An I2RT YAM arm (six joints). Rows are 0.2 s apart.
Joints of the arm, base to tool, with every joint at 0 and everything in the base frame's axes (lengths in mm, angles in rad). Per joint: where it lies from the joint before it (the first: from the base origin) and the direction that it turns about. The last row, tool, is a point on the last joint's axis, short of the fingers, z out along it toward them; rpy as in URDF.
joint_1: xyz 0.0 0.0 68.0 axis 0 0 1
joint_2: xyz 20.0 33.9 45.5 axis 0 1 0
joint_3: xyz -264.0 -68.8 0.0 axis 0 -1 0
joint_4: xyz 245.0 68.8 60.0 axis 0 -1 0
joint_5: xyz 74.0 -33.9 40.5 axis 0 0 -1
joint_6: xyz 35.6 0.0 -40.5 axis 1 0 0
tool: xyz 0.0 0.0 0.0 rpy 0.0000 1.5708 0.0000
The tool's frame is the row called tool.
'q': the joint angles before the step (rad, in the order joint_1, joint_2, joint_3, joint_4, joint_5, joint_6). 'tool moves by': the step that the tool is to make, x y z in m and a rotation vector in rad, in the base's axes. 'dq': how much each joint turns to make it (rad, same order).
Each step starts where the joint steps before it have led.
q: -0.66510, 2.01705, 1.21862, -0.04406, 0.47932, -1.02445
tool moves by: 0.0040, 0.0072, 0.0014, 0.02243, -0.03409, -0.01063
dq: 0.01880, -0.00702, -0.00004, -0.01808, -0.00946, 0.05349
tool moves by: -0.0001, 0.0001, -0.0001, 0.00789, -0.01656, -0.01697
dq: -0.00004, 0.00009, 0.00085, -0.00418, -0.00118, 0.02629
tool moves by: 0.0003, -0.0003, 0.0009, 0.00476, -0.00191, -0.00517
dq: -0.00018, 0.00017, 0.00603, -0.01075, -0.00049, 0.00786
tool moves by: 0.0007, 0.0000, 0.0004, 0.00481, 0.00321, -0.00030
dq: 0.00096, 0.00179, 0.00669, -0.01147, -0.00063, 0.00246
